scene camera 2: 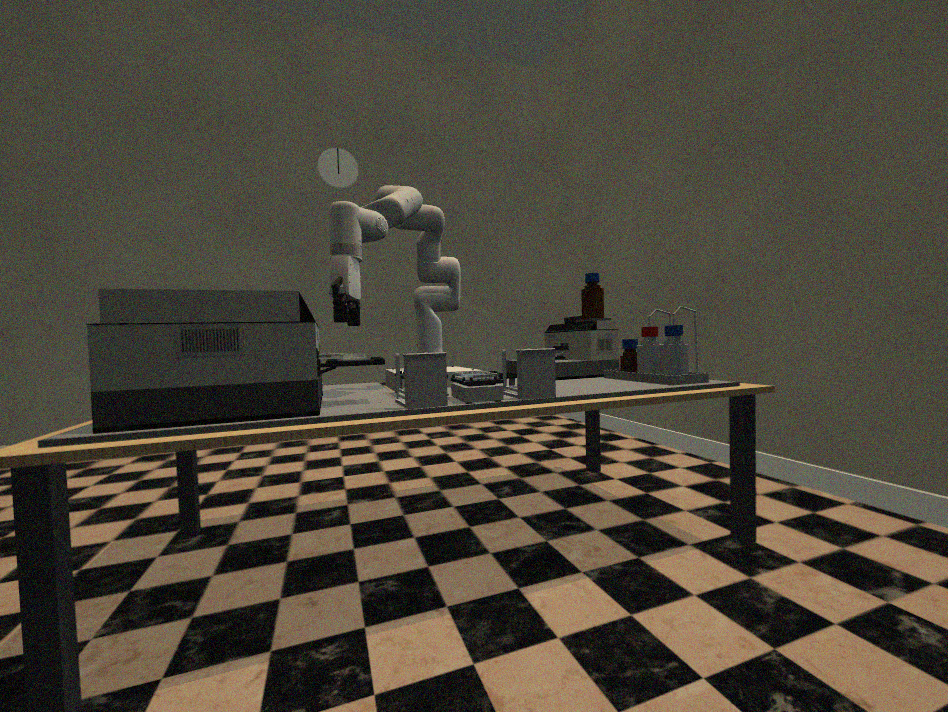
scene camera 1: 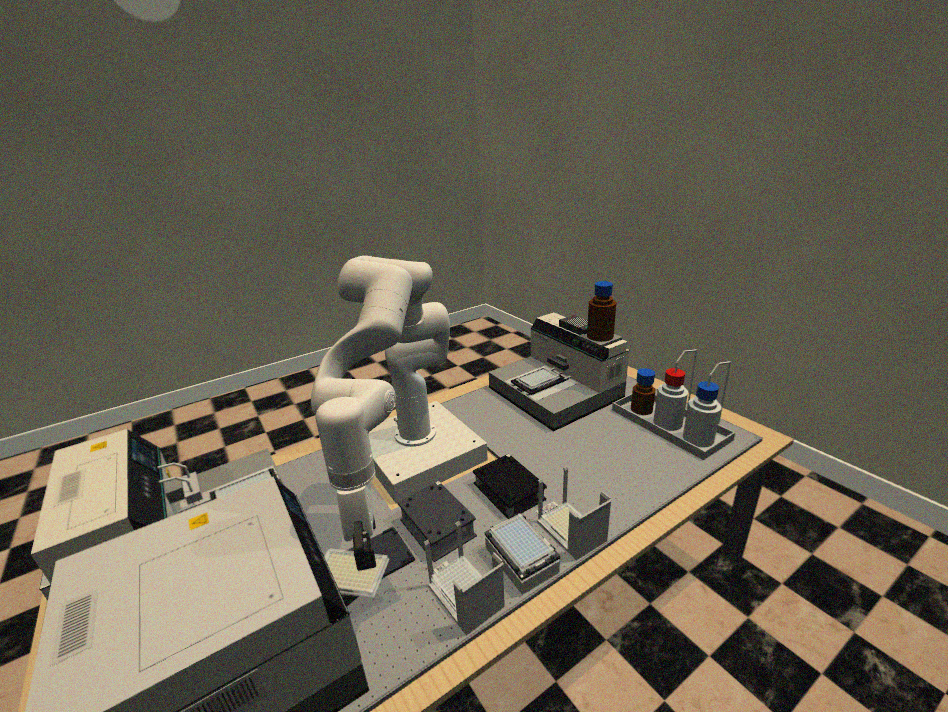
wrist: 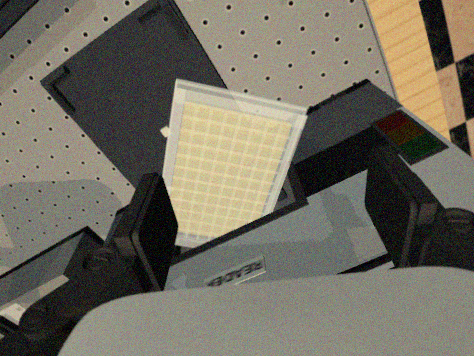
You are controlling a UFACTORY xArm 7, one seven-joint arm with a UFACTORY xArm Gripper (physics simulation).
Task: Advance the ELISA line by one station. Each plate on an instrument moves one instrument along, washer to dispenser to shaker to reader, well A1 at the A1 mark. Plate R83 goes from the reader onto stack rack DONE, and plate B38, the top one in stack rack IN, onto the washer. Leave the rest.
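Where they show: gripper, fingertip midpoint: [scene camera 2: 347, 324] [scene camera 1: 367, 548] [wrist: 266, 188]; arm's base, link origin: [scene camera 1: 415, 434].
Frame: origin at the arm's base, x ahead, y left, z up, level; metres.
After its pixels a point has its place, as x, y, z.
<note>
A clear plate with yellow wells [scene camera 1: 352, 572] {0.351, -0.426, 0.077} [wrist: 227, 170] {0.353, -0.420, 0.078} lies askew by the reader's opening, overlapping a dark panel [scene camera 1: 394, 550] {0.355, -0.333, 0.060} [wrist: 110, 95] {0.329, -0.334, 0.059} with corner brackets. A small pale tab shows at its edge in the wrist view. The reader [scene camera 1: 206, 590] {0.331, -0.641, 0.218} [scene camera 2: 203, 360] {0.432, -0.703, 0.077} is the large box at front left; its name label shows upside down in the wrist view. My gripper [scene camera 1: 364, 547] {0.389, -0.404, 0.151} [scene camera 2: 346, 312] {0.389, -0.404, 0.151} [wrist: 266, 188] {0.389, -0.404, 0.151} is open and empty, above the plate. A blue-welled plate [scene camera 1: 522, 542] {0.511, -0.114, 0.016} sits on a low instrument between two stack racks [scene camera 1: 480, 597] {0.539, -0.273, 0.025} [scene camera 1: 589, 528] {0.599, 0.007, 0.024}. Plate and rack names are unreadable.
Another instrument [scene camera 1: 72, 490] {-0.118, -0.747, 0.219} stands behind the reader. A dark box [scene camera 1: 436, 517] {0.309, -0.185, 0.007} and a black box [scene camera 1: 508, 482] {0.347, 0.028, -0.006} stand near the robot base [scene camera 1: 432, 452] {0.108, -0.025, 0.000}. At back right are an instrument [scene camera 1: 578, 360] {0.207, 0.555, 0.096} with a plate [scene camera 1: 538, 378] {0.122, 0.447, 0.043} and a bottle tray [scene camera 1: 674, 438] {0.571, 0.515, -0.032}.
</note>
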